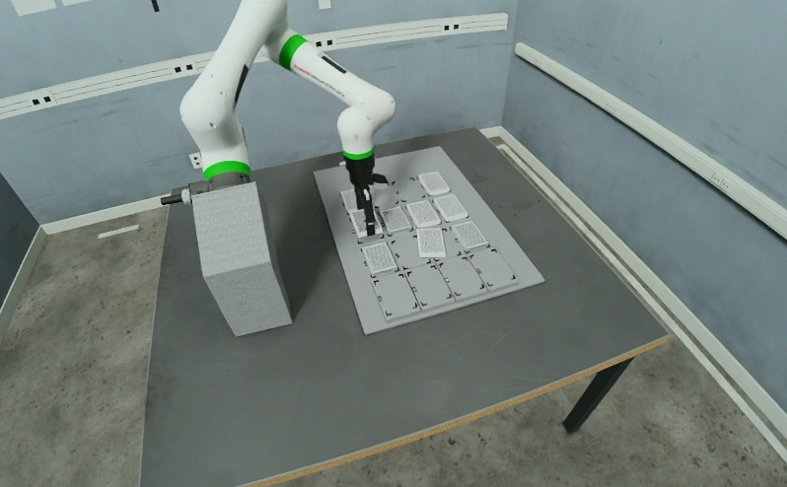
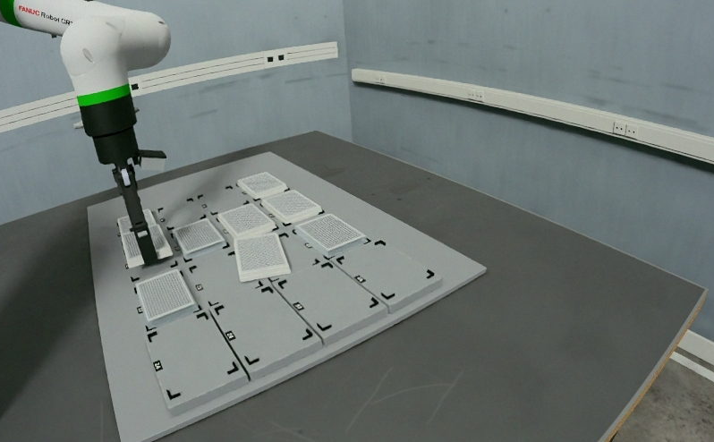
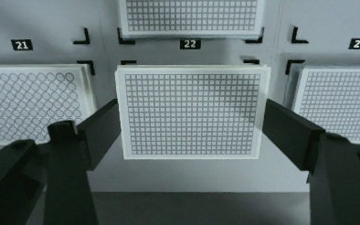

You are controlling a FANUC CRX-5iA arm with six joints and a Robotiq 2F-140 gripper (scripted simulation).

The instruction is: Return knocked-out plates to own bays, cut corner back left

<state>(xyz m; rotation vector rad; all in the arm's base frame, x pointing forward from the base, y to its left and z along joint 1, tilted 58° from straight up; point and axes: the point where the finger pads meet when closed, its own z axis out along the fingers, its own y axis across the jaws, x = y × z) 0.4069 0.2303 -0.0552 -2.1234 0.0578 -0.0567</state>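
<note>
The label 22 is 60 mm ahead of my hand and 40 mm below it. Also, from my hand: bay label: 270 mm ahead, 170 mm to the right, 40 mm below; then 384-well plate: 160 mm to the right, 40 mm below.
</note>
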